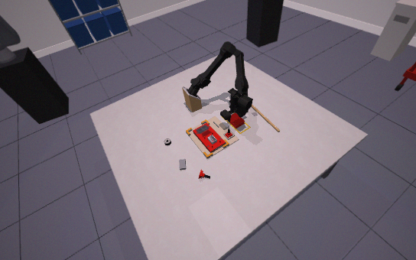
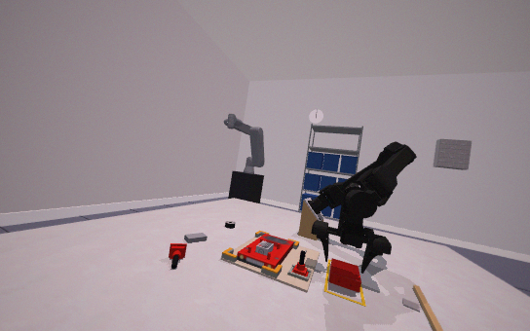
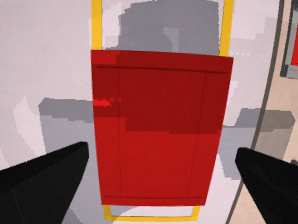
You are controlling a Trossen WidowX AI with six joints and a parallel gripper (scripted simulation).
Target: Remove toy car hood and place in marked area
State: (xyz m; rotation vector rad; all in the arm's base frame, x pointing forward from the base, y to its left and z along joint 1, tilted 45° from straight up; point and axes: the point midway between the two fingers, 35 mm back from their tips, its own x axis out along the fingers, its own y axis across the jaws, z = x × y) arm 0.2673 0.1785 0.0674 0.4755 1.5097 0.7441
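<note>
The red hood is 1 cm below my gripper tip. Round my gripper tip: wooden stick (6 cm ahead, 18 cm to the left, 2 cm below).
</note>
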